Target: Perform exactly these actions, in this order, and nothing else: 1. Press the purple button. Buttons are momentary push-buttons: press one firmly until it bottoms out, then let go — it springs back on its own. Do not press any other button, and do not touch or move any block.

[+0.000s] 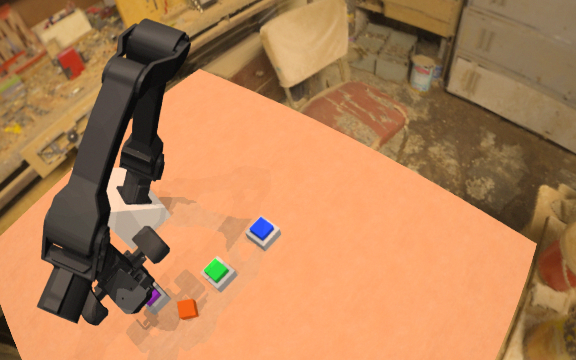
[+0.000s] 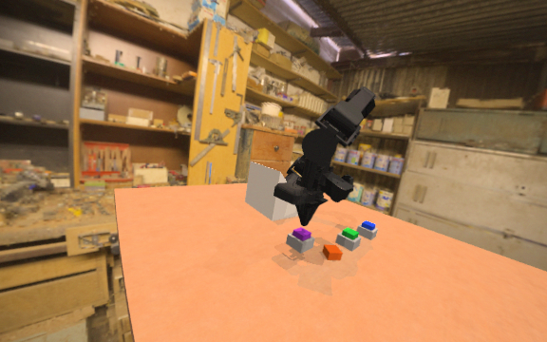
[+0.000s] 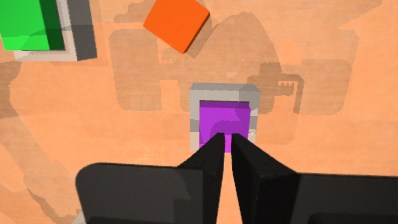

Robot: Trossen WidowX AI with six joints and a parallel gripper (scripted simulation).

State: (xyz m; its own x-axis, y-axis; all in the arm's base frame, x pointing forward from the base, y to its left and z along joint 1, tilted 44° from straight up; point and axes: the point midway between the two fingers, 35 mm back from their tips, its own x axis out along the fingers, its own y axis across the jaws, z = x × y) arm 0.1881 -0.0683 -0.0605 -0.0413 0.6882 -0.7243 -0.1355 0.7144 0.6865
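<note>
The purple button lies 20 mm below my gripper tip. Round my gripper tip: orange block: 60 mm ahead, 40 mm to the left, 40 mm below; then blue button: 250 mm to the left, 40 mm ahead, 20 mm below; then green button: 130 mm to the left, 50 mm ahead, 20 mm below.
</note>
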